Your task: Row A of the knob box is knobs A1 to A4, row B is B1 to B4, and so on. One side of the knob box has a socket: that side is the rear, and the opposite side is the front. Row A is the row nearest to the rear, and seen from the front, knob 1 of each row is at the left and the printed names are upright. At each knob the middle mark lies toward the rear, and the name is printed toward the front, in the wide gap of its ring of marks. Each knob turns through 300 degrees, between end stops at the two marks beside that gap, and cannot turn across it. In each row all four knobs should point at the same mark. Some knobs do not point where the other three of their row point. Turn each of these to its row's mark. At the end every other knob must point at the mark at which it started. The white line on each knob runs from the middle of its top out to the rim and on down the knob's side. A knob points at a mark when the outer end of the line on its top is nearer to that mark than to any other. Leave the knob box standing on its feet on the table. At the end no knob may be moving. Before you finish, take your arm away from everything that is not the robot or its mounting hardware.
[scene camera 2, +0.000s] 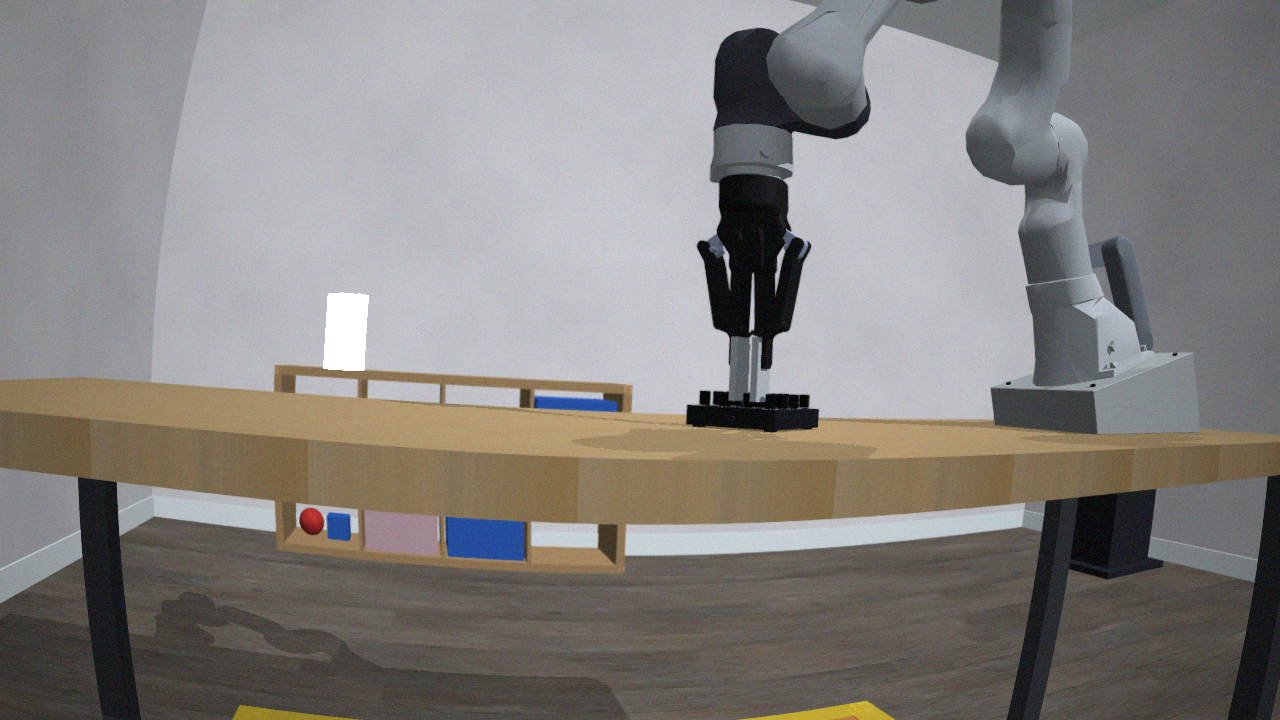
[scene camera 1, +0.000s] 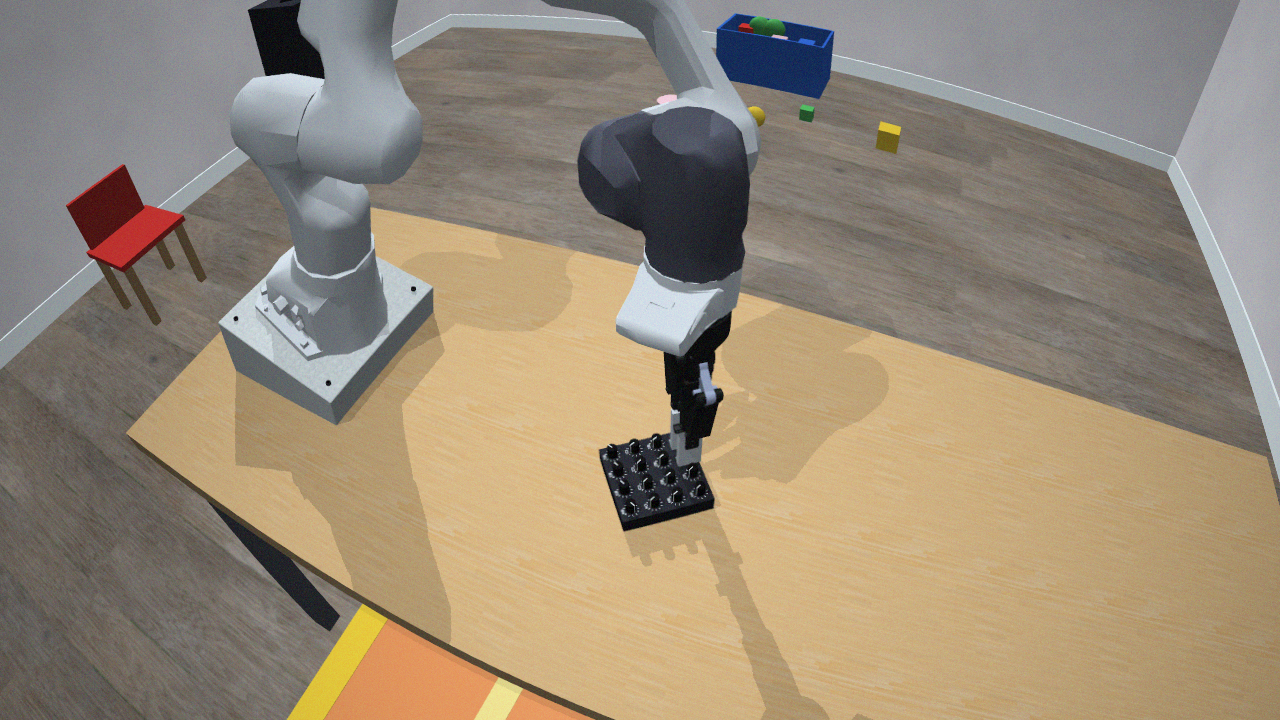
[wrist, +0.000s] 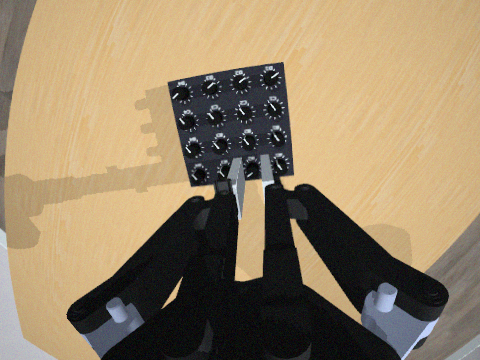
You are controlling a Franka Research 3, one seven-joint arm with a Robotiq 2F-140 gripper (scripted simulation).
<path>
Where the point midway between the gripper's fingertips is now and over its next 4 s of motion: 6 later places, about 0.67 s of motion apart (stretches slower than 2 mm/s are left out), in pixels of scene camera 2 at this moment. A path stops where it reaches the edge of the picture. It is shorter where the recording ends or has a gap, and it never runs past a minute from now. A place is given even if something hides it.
The gripper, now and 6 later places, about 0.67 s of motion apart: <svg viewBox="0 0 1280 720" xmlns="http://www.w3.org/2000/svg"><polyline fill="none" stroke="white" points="748,401 745,400 745,393 746,364 748,362 748,360 746,356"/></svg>
</path>
